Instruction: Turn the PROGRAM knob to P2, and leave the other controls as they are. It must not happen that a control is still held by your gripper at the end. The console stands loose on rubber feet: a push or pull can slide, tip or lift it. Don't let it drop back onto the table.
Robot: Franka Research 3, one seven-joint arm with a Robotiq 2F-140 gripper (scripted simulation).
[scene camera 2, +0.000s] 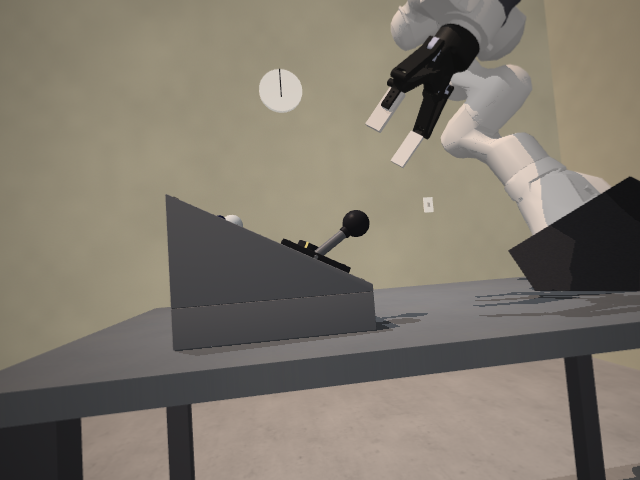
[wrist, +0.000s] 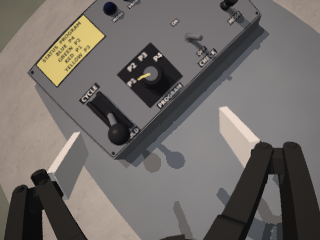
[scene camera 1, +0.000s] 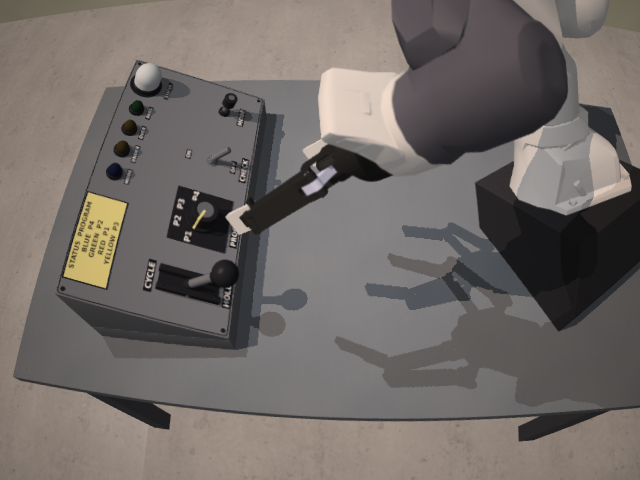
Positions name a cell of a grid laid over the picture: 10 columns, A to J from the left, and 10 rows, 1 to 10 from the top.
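Observation:
Scene camera 1: a grey sloped console (scene camera 1: C5) and my gripper (scene camera 1: E4). Scene camera 2: the console (scene camera 2: D6) and my gripper (scene camera 2: G4). Wrist view: my gripper (wrist: E6).

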